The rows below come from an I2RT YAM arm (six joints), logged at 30 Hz.
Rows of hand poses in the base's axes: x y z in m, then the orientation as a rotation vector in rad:
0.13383, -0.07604, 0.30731, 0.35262, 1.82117, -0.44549
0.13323, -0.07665, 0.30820, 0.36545, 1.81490, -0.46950
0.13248, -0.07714, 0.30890, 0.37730, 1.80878, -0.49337
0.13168, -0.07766, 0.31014, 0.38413, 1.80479, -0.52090
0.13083, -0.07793, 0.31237, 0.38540, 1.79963, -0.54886
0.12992, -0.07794, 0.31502, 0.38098, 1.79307, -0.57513
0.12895, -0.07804, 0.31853, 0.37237, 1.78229, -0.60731
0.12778, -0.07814, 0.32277, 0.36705, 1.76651, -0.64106
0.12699, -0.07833, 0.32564, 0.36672, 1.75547, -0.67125
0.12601, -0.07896, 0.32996, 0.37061, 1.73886, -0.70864
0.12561, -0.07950, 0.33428, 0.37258, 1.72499, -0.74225
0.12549, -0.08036, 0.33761, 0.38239, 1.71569, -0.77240
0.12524, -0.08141, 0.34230, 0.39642, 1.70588, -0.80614
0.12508, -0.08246, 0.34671, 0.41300, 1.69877, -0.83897
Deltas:
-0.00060, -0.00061, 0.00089, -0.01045, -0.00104, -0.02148
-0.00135, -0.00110, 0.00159, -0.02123, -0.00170, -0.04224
-0.00215, -0.00162, 0.00283, -0.03634, 0.00113, -0.06145
-0.00300, -0.00189, 0.00506, -0.05482, 0.00352, -0.07712
-0.00391, -0.00190, 0.00771, -0.07547, 0.00471, -0.08808
-0.00488, -0.00200, 0.01122, -0.10310, 0.00405, -0.09948
-0.00605, -0.00210, 0.01546, -0.13133, -0.00079, -0.11424
-0.00684, -0.00229, 0.01833, -0.15345, -0.00225, -0.13045
-0.00782, -0.00292, 0.02265, -0.17937, -0.00674, -0.15370
-0.00822, -0.00346, 0.02697, -0.20312, -0.00932, -0.17362
-0.00834, -0.00432, 0.03030, -0.21930, -0.00896, -0.19690
-0.00859, -0.00537, 0.03499, -0.23557, -0.00786, -0.22507
-0.00875, -0.00642, 0.03940, -0.24907, -0.00435, -0.25436

